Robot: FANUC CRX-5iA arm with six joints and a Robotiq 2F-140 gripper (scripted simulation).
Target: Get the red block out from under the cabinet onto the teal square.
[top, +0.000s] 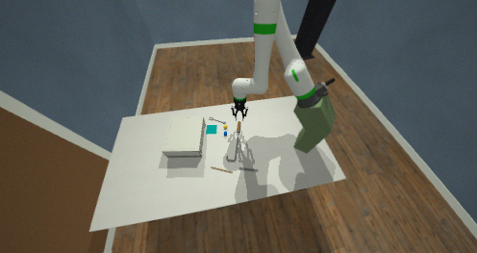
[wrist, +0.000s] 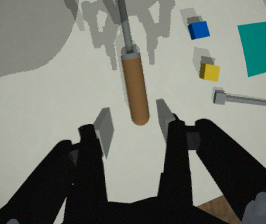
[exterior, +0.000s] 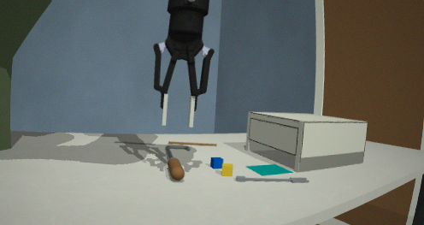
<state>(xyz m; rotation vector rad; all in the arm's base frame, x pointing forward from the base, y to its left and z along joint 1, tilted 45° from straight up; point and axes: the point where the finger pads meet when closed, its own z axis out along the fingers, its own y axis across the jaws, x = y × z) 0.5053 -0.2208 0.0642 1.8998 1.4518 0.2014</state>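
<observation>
Now: the yellow cube 12 cm ahead of my hand, 3 cm to the right of it and 14 cm below it. Round my hand: blue block (14 cm ahead, 3 cm to the left, 14 cm below); then grey wrench (18 cm ahead, 13 cm to the right, 14 cm below); then hooked tool (9 cm ahead, 12 cm to the left, 14 cm below).
</observation>
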